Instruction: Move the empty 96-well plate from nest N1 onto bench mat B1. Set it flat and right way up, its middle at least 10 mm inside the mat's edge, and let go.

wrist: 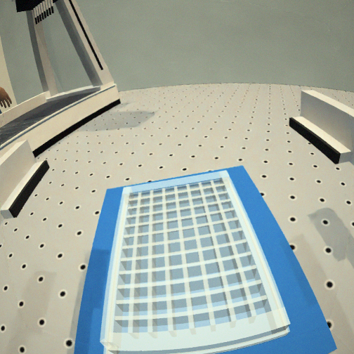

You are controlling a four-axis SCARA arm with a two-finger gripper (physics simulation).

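The clear 96-well plate (187, 260) lies flat on the blue bench mat (286, 270), its well openings facing up. Blue mat shows along its left and right sides, with a thin strip beyond its far edge. The mat's near edge is cut off by the bottom of the view. My gripper (162, 124) is open, its two dark-padded fingers wide apart at the left and right of the view. They are above the plate and apart from it. Nest N1 does not show in this view.
An off-white device (77, 119) with a dark bed and upright posts stands at the far left. Part of a hand (5, 98) shows at the left edge. The perforated bench top (215, 135) surrounds the mat, with a grey-green wall (225, 40) behind.
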